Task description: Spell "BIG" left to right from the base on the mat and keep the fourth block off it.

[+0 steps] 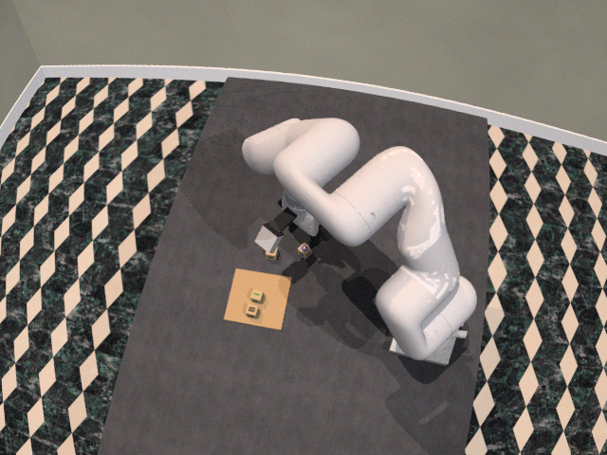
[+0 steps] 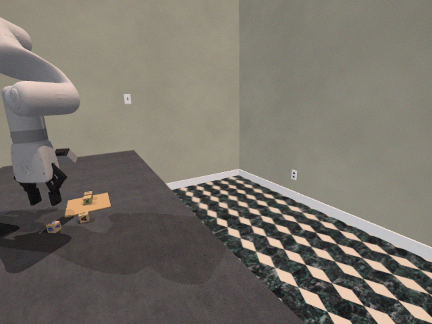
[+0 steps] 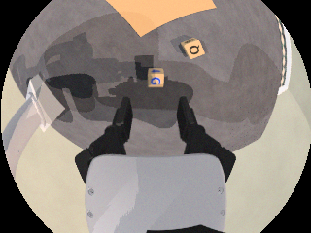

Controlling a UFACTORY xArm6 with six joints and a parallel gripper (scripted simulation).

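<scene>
Now: hand 90 mm above the G block. Also, from my hand: B block: 90 mm ahead, 180 mm to the left, 90 mm below; then tan mat: 90 mm ahead, 140 mm to the left, 100 mm below.
</scene>
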